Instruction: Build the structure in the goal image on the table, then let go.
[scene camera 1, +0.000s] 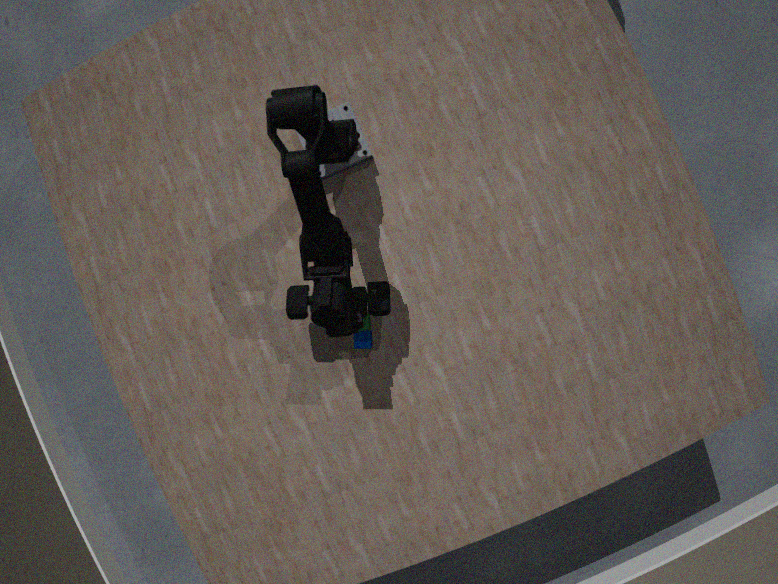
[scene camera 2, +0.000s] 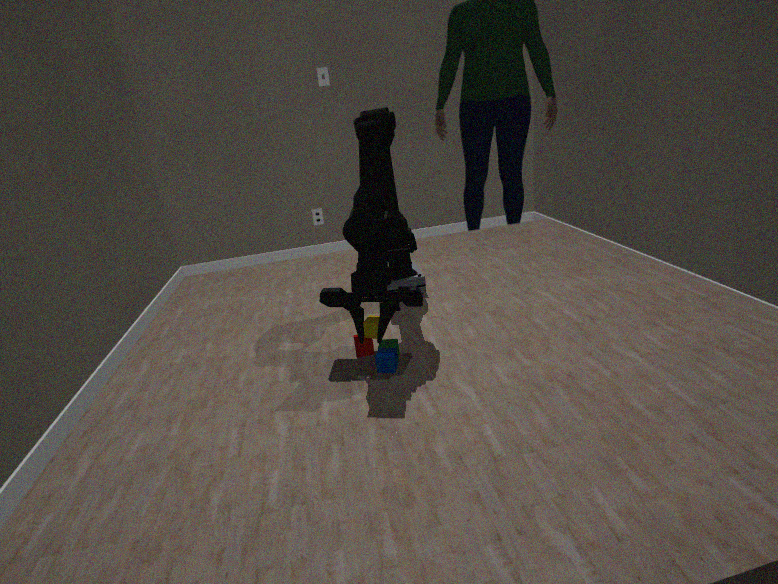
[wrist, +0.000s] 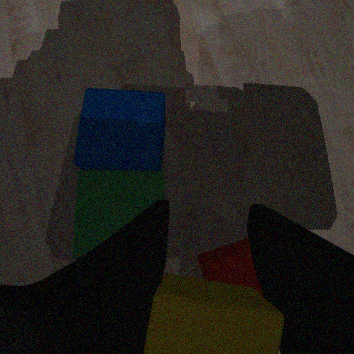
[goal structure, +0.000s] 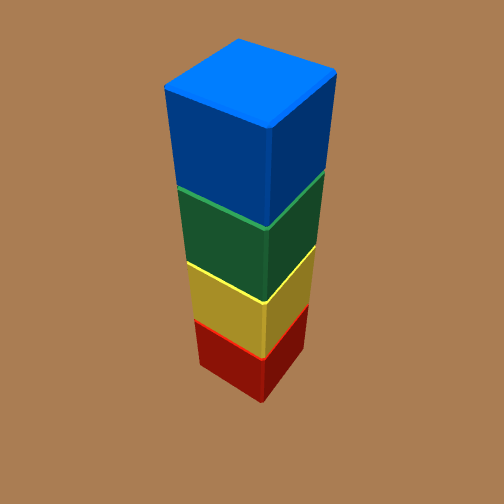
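A blue block (scene camera 1: 362, 340) (scene camera 2: 387, 360) (wrist: 121, 132) stands on the table, in line with a green block (scene camera 1: 366, 322) (scene camera 2: 389, 343) (wrist: 117, 200). They look edge to edge in the wrist view. A red block (scene camera 2: 363, 347) (wrist: 230, 265) sits beside the green one, turned at an angle, partly hidden by a finger and the yellow block. It does not show in scene camera 1. My gripper (scene camera 2: 370, 340) (wrist: 208, 213) is shut on a yellow block (scene camera 2: 372, 326) (wrist: 215, 320). It holds the yellow block above table level, behind the red and green blocks as scene camera 2 sees them.
The arm's pale base plate (scene camera 1: 344, 113) is fixed on the wooden table (scene camera 1: 502, 282). The arm's shadow darkens the surface around the blocks. A standing person (scene camera 2: 496, 56) and the room's walls show in the back in scene camera 2.
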